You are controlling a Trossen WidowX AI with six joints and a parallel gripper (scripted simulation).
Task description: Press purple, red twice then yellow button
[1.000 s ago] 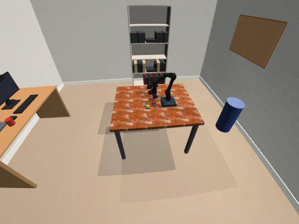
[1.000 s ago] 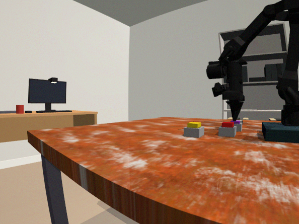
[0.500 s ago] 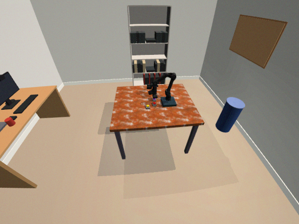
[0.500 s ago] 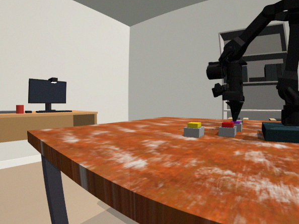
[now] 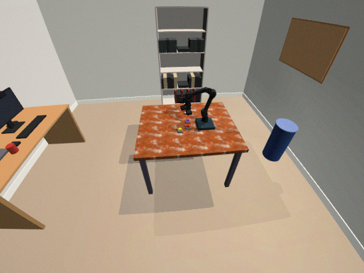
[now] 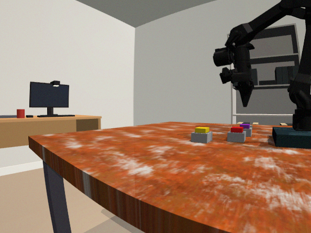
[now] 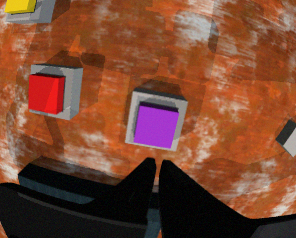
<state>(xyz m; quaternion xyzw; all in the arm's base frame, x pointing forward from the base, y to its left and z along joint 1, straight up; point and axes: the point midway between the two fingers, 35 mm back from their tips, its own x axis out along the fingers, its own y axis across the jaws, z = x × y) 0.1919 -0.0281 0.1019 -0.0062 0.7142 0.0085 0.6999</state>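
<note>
Now: the red button 1 cm ahead of my gripper tip, 10 cm to the left of it and 7 cm below it. From my gripper tip the other things lie so: yellow button: 10 cm ahead, 15 cm to the left, 7 cm below; then purple button: 7 cm below.
</note>
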